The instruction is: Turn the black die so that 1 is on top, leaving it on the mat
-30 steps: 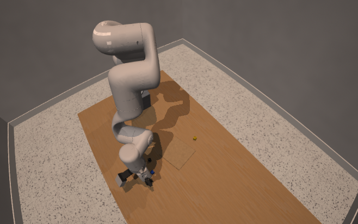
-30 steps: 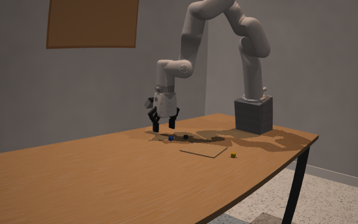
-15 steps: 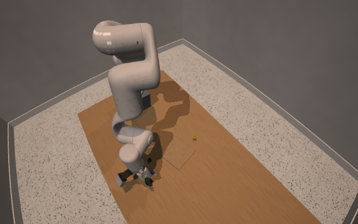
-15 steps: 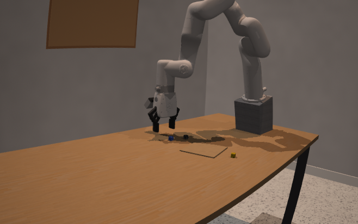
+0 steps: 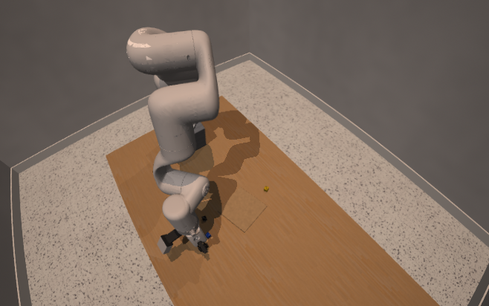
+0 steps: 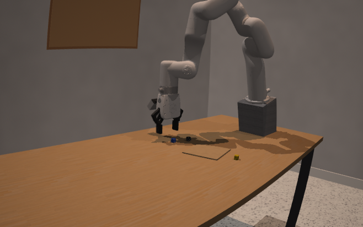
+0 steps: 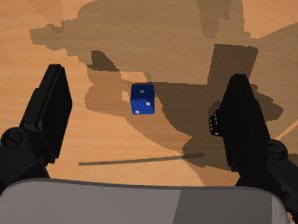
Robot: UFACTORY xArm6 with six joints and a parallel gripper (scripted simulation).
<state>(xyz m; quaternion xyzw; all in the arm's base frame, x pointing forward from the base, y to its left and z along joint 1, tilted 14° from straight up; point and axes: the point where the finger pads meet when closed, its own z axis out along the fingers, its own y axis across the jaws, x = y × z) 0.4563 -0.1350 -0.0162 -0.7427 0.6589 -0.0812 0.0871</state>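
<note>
The blue die lies 40 mm to the left of my hand and 40 mm below it. From my hand the other things lie so: yellow die: 60 mm behind, 330 mm to the left, 40 mm below; then tan mat: 40 mm behind, 200 mm to the left, 40 mm below; then black die: 70 mm behind, 50 mm to the left, 40 mm below.
</note>
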